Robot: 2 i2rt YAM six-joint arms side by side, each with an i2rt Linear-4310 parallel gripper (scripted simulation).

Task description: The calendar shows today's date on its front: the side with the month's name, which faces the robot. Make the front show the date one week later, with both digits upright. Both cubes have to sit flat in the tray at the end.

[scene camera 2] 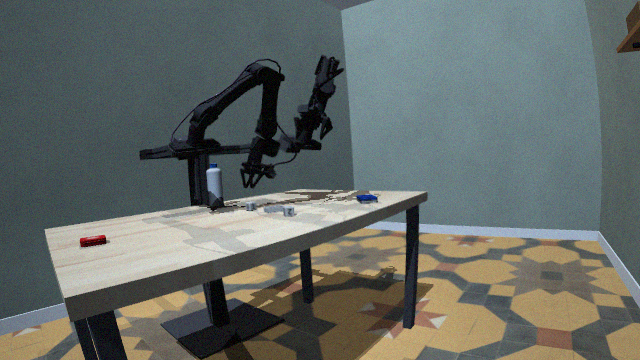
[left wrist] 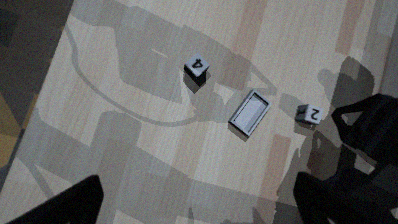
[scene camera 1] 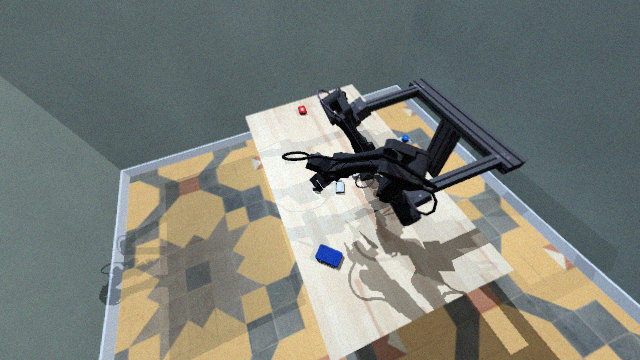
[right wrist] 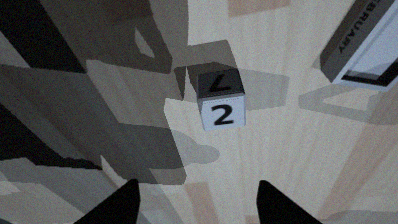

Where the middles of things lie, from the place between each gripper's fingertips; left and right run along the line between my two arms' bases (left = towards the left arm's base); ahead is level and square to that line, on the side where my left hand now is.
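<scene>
From my right hand, the calendar tray [left wrist: 254, 106] is 3 cm to the left, 12 cm ahead and 9 cm below. By its middle, the calendar tray is nearer to my right hand than to my left hand.
The calendar tray is 10 cm to the right of my left hand [scene camera 2: 308, 138], 11 cm behind it and, in the end, 26 cm below it.
</scene>
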